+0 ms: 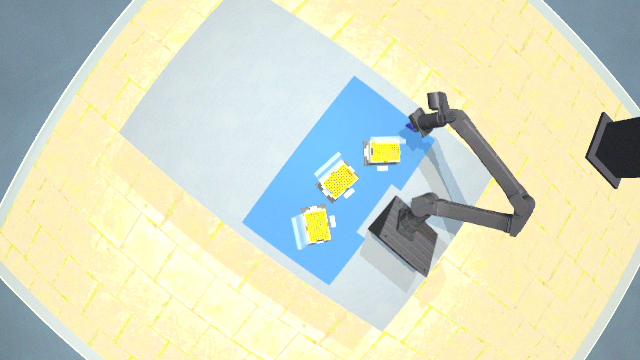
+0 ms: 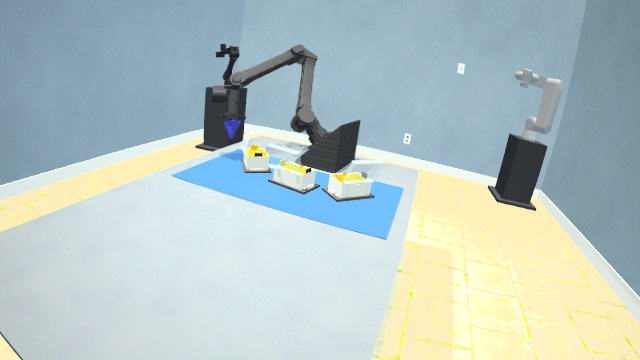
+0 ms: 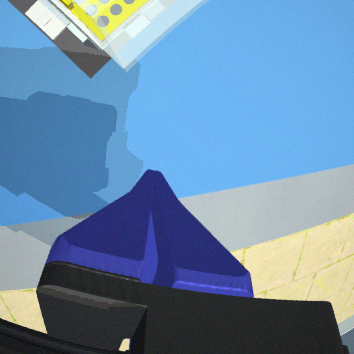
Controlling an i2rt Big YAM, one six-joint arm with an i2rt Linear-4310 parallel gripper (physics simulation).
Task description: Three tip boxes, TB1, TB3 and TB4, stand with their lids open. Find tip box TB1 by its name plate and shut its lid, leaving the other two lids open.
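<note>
Tip box TB1 is the box nearest my gripper, with a yellow rack. Its clear lid stands open along the side away from the arm's base. Its name plate is too small to read. The middle tip box and the far tip box have open lids; I cannot tell which is TB3 or TB4. My gripper is shut and empty, above the mat's edge, beside TB1 and apart from it.
The boxes stand on a blue mat on a grey table. The arm's dark wedge base stands beside the mat. Two black pedestals with other arms stand farther off.
</note>
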